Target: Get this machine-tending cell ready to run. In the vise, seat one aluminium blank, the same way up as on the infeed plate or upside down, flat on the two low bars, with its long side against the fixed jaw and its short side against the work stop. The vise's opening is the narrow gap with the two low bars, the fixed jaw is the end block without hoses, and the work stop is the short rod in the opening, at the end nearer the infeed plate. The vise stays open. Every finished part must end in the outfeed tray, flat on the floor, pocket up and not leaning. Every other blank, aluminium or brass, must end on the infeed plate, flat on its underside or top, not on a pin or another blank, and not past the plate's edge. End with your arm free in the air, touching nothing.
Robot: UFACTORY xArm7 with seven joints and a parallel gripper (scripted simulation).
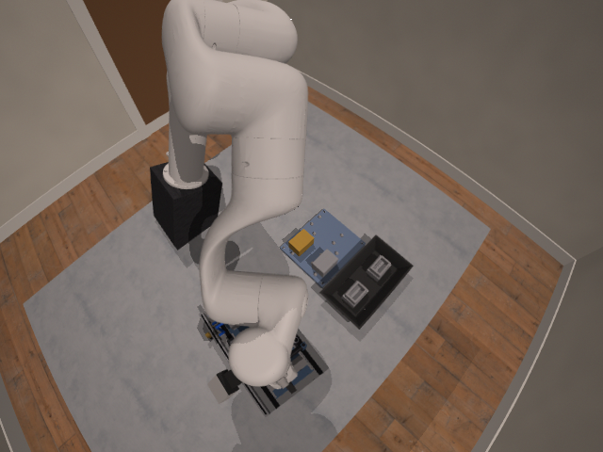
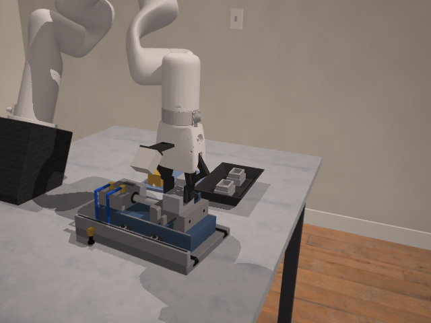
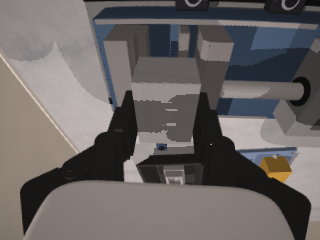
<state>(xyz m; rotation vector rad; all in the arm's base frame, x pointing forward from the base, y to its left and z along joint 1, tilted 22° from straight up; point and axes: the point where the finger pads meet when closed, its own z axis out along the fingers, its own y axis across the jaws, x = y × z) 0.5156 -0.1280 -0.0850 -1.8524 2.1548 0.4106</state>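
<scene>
My hand is 8 cm past the piston rod, 5 cm above it and 2 cm to the right of it. Round my hand: grey rail: 10 cm below, 8 cm to the right, 8 cm behind; vise bed: 9 cm below, 6 cm behind, 2 cm to the left; brass blank: 28 cm to the left, 19 cm behind, 10 cm below.
</scene>
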